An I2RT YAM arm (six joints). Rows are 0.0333 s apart.
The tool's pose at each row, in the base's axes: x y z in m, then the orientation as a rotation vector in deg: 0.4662 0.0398 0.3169 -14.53 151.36 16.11; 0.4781 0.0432 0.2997 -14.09 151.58 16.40; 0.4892 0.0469 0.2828 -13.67 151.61 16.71; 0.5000 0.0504 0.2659 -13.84 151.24 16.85; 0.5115 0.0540 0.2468 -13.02 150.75 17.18; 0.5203 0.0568 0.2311 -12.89 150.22 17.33; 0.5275 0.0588 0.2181 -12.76 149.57 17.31; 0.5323 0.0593 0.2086 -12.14 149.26 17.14; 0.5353 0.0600 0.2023 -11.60 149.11 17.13; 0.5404 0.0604 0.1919 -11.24 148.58 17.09; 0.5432 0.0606 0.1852 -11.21 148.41 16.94; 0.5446 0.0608 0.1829 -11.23 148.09 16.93
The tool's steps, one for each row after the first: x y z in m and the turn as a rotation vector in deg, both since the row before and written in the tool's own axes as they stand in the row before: -0.0028 -0.0021 0.0209 -0.13 0.16 0.39; -0.0023 -0.0016 0.0204 -0.15 -0.03 0.35; -0.0020 -0.0017 0.0202 -0.13 -0.33 -0.15; -0.0015 -0.0022 0.0224 -0.09 -0.60 0.55; -0.0005 -0.0019 0.0181 -0.09 -0.54 0.04; -0.0001 -0.0018 0.0149 0.03 -0.66 -0.01; 0.0005 -0.0022 0.0104 0.23 -0.40 0.35; 0.0005 -0.0010 0.0069 0.11 -0.23 0.35; 0.0008 -0.0024 0.0113 0.09 -0.57 0.17; 0.0010 -0.0015 0.0070 0.11 -0.18 -0.03; 0.0000 -0.0005 0.0027 0.00 -0.31 -0.06
